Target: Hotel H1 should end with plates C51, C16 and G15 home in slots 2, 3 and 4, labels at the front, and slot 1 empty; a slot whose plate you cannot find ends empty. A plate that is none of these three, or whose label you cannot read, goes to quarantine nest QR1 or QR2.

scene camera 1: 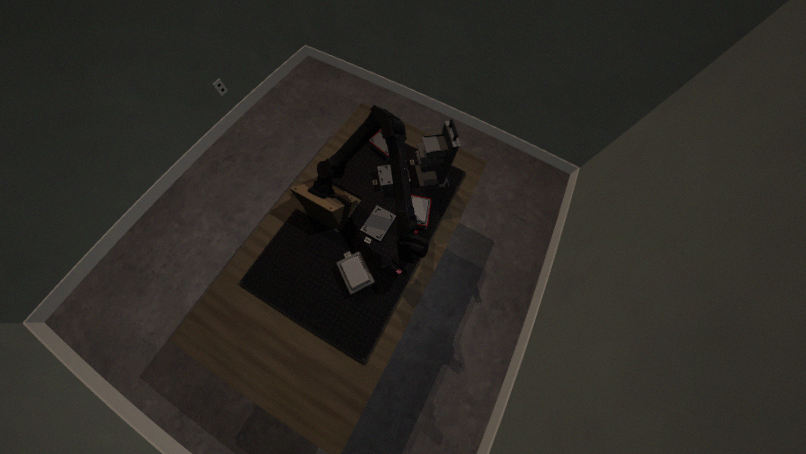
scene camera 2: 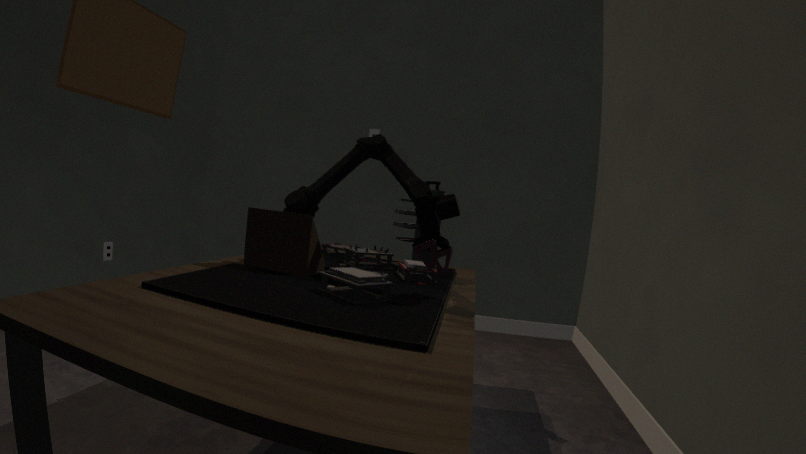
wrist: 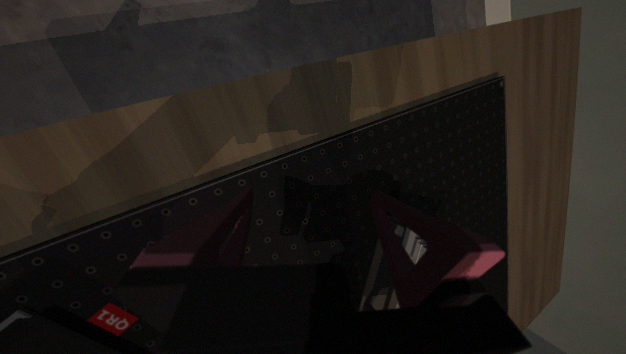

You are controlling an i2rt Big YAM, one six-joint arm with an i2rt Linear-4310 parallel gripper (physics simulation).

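Frame: origin at the arm's base, x ahead, y left, z up, level; millimetres.
Seen in the pictures: gripper, fingertip midpoint: (scene camera 1: 407,270) (scene camera 2: 438,272) (wrist: 314,194); arm's base, origin of the base link: (scene camera 1: 321,192) (scene camera 2: 281,234).
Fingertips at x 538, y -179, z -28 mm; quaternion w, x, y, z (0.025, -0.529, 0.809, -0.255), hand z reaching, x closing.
Pixels of each thing's middle, then the offset from my fingertips to it. "*": a spot on its surface instead. Level surfaces: height alone.
- hotel, surface spot: (scene camera 1: 452,135) * 590 mm left, 48 mm back, 252 mm up
- red QR1 label, surface spot: (wrist: 113,319) * 218 mm left, 43 mm back, 77 mm down
- second red-edged nest, body centre: (scene camera 2: 343,250) (scene camera 1: 385,144) 644 mm left, 406 mm back, 55 mm down
- flat grey nest, body centre: (scene camera 1: 378,222) 181 mm left, 231 mm back, 69 mm down
- small tag, body centre: (scene camera 1: 367,240) 76 mm left, 242 mm back, 78 mm down
- pale nest, body centre: (scene camera 2: 368,256) (scene camera 1: 393,176) 455 mm left, 267 mm back, 40 mm down
- black perforated board, its level: 77 mm down
- wooden table, its level: 91 mm down
My gripper (scene camera 1: 401,267) (scene camera 2: 436,267) (wrist: 314,194) is open and empty, with pink fingers low over the dark board near its long edge. The hotel (scene camera 1: 452,135) (scene camera 2: 404,225) stands upright at the far end; its slot numbers and any plate labels are unreadable. A red-edged nest (scene camera 1: 429,213) holds a pale plate (scene camera 1: 419,209) (scene camera 2: 415,263). The red QR1 label (wrist: 113,319) lies left of the fingers in the wrist view. A second red-edged nest (scene camera 1: 374,143) is partly behind the arm. A pale plate (scene camera 1: 355,271) (scene camera 2: 356,274) lies on a grey nest beside the gripper, its label unreadable.
A flat grey nest (scene camera 1: 377,222) lies mid-board, with a small tag (scene camera 1: 367,240). Another pale nest (scene camera 1: 385,175) lies beyond it. The wooden base block (scene camera 1: 327,207) (scene camera 2: 279,239) carries the arm. The black perforated board (scene camera 1: 304,304) (scene camera 2: 282,301) (wrist: 450,135) lies on the wooden table (scene camera 1: 270,360) (scene camera 2: 236,349).
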